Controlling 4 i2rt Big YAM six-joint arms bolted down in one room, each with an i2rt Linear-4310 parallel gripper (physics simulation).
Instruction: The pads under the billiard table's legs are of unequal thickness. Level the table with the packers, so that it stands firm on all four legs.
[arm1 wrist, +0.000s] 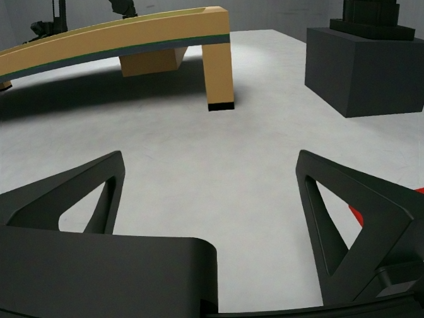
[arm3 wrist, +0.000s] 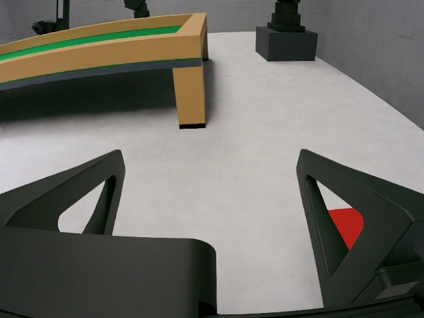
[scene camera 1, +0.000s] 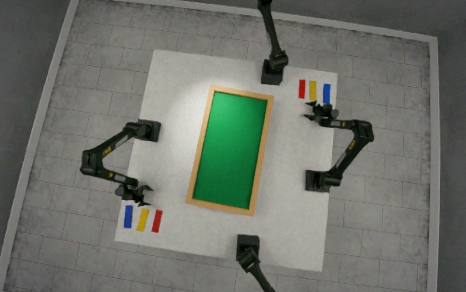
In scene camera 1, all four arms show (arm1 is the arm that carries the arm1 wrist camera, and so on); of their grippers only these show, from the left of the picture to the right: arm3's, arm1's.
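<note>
The billiard table (scene camera 1: 230, 150) has a green top and wooden rim. One leg (arm1 wrist: 218, 75) stands on a thick black pad (arm1 wrist: 221, 106); another leg (arm3 wrist: 190, 95) stands on a thinner-looking black pad (arm3 wrist: 192, 126). Red (scene camera 1: 302, 89), yellow (scene camera 1: 313, 90) and blue (scene camera 1: 326, 93) packers lie at upper right; blue (scene camera 1: 128, 216), yellow (scene camera 1: 143, 220) and red (scene camera 1: 157, 221) ones at lower left. Arm1's gripper (arm1 wrist: 211, 152) (scene camera 1: 306, 110) is open and empty, just below the upper-right packers in the scene view. Arm3's gripper (arm3 wrist: 211, 151) (scene camera 1: 150, 196) is open and empty, just above the lower-left packers there.
Dark base blocks (arm1 wrist: 360, 70) (arm3 wrist: 286, 44) stand beyond the table in the wrist views. In the scene view, bases stand above (scene camera 1: 271, 77) and below (scene camera 1: 248, 241) the table, their arms reaching out of the picture. Grey walls surround the floor.
</note>
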